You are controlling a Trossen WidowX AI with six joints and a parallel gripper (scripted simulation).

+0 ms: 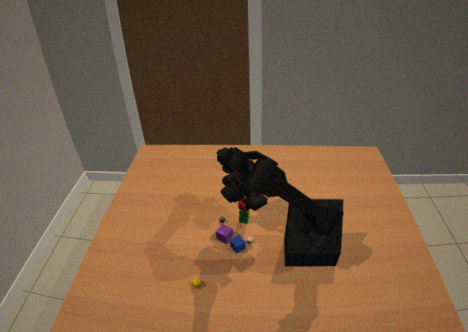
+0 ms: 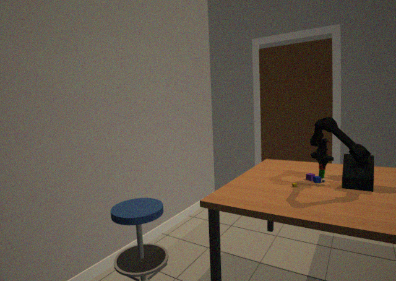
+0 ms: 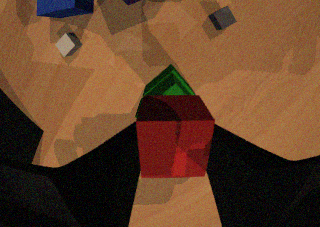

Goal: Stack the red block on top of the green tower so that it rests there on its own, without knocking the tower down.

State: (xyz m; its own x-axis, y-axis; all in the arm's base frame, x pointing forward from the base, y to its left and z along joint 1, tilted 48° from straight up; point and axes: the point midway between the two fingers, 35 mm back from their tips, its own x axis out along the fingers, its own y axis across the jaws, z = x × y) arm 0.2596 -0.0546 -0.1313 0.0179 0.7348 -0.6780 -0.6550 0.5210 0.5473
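My gripper tip is now 10 mm below the red block. The rest, counted from my gripper tip: small yellow block: 140 mm ahead, 300 mm to the left, 60 mm below; then purple block: 70 mm ahead, 90 mm to the left, 50 mm below.
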